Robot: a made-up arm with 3 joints. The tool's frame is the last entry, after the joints. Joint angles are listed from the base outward. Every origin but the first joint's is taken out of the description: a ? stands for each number. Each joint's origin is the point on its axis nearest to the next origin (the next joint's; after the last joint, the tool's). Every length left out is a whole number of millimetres.
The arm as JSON. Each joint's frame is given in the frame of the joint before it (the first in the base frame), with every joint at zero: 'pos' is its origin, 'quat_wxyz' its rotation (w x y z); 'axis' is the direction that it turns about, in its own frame. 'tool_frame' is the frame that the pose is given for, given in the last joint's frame.
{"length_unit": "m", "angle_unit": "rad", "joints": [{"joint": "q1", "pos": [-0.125, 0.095, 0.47], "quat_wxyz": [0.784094, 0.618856, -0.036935, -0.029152], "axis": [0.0, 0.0, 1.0]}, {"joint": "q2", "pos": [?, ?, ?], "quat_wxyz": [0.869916, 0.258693, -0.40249, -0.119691], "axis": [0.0, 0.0, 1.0]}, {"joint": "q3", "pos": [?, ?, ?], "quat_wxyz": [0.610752, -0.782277, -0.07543, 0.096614], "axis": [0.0, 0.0, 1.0]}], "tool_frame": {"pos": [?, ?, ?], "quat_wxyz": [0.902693, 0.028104, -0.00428, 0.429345]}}
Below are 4 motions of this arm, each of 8 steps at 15 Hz.
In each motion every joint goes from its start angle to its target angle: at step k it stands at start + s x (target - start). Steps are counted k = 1, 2, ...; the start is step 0. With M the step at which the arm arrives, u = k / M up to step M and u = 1 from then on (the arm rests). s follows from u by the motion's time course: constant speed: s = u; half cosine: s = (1 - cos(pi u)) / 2; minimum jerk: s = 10 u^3 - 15 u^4 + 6 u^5.
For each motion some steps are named. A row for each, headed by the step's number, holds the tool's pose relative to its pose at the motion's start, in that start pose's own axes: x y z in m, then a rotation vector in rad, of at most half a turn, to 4 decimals.
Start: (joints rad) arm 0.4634 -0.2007 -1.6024
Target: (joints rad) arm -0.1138 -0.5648 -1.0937
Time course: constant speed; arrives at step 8
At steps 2, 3, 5, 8:
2: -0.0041 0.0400 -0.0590 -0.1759 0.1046 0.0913
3: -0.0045 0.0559 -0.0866 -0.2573 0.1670 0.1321
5: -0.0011 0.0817 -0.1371 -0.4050 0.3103 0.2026
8: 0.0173 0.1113 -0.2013 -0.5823 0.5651 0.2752

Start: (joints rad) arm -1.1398 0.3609 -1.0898
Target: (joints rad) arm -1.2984 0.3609 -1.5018
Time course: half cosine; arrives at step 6
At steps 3, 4, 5, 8:
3: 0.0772 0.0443 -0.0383 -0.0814 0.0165 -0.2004
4: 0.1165 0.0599 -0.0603 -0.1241 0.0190 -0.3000
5: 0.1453 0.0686 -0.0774 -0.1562 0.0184 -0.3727
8: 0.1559 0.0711 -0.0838 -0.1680 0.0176 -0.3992

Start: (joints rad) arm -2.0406 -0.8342 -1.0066
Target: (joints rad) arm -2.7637 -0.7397 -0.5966
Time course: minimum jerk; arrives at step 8
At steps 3, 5, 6, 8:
3: 0.0667 0.0267 -0.0045 -0.0495 0.1159 -0.0274
5: 0.1793 0.0535 -0.0244 -0.1096 0.3153 -0.0724
6: 0.2226 0.0579 -0.0359 -0.1253 0.3942 -0.0900
8: 0.2486 0.0589 -0.0438 -0.1327 0.4423 -0.1009

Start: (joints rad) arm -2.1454 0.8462 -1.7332
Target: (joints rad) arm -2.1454 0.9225 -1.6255
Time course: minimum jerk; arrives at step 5
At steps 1, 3, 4, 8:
1: -0.0024 -0.0014 0.0006 0.0032 -0.0028 0.0052
3: -0.0278 -0.0175 0.0062 0.0364 -0.0342 0.0618
4: -0.0383 -0.0244 0.0078 0.0495 -0.0479 0.0853
8: -0.0406 -0.0260 0.0081 0.0524 -0.0510 0.0906

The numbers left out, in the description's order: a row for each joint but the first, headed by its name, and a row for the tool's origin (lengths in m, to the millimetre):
q2: 0.154 0.149 0.0
q3: -0.064 0.212 0.0
tool: -0.345 0.091 0.0

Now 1 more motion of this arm.
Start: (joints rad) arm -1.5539 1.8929 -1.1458
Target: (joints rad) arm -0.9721 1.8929 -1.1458
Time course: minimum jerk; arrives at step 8
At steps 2, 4, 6, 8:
2: 0.0240 0.0034 0.0025 0.0087 -0.0209 -0.0558
4: 0.1161 0.0039 0.0166 0.0420 -0.1008 -0.2696
6: 0.2048 -0.0157 0.0377 0.0752 -0.1808 -0.4834
8: 0.2267 -0.0240 0.0443 0.0839 -0.2017 -0.5392

